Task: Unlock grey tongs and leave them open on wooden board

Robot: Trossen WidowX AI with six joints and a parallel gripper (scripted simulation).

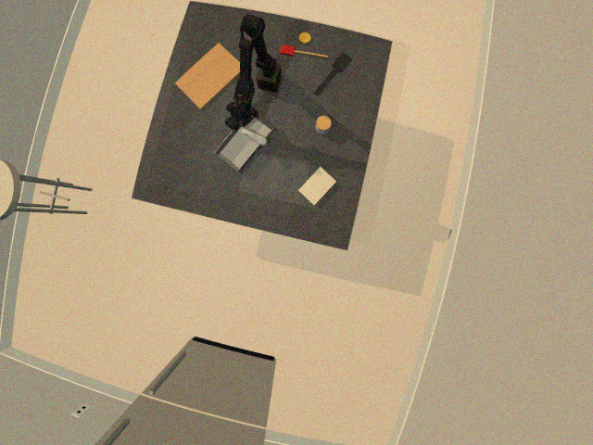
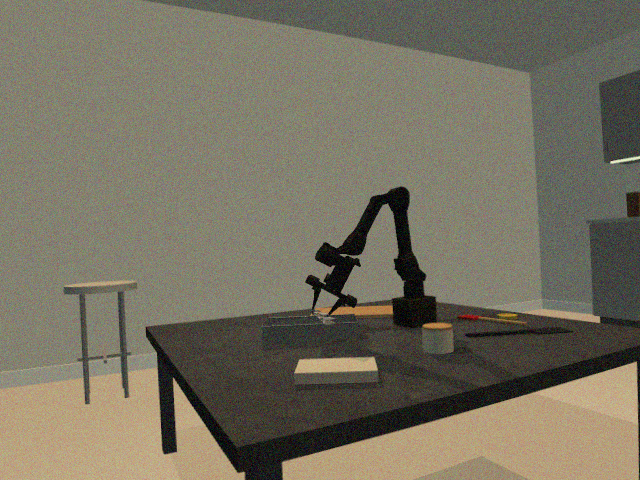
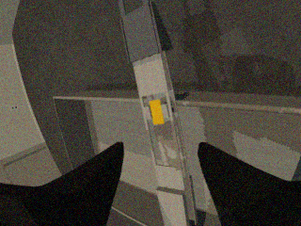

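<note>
Now: the roasting tin 5 cm ahead of my gripper tip, 4 cm to the left of it and 4 cm below it. Round my gripper tip: wood-lidded pot 16 cm behind, 43 cm to the left, 3 cm below; then wooden board 29 cm behind, 30 cm to the right, 6 cm below; then pale block 17 cm ahead, 49 cm to the left, 5 cm below.
</note>
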